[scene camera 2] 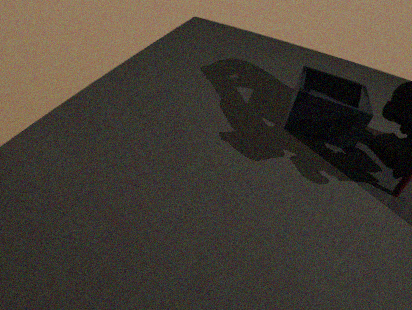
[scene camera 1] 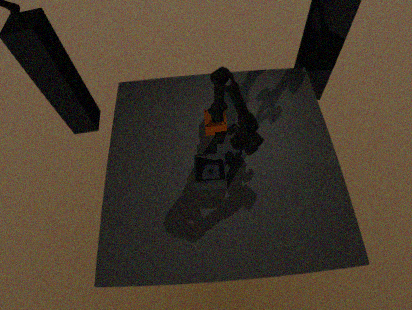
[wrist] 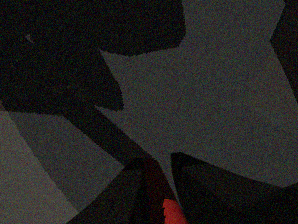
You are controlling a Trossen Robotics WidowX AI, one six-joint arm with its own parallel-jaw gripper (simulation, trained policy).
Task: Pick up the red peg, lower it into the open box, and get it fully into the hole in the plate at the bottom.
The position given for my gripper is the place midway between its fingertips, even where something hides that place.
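A box [scene camera 2: 336,123] is visible; in the wrist view it is out of frame. My gripper [wrist: 157,165] is visible too.
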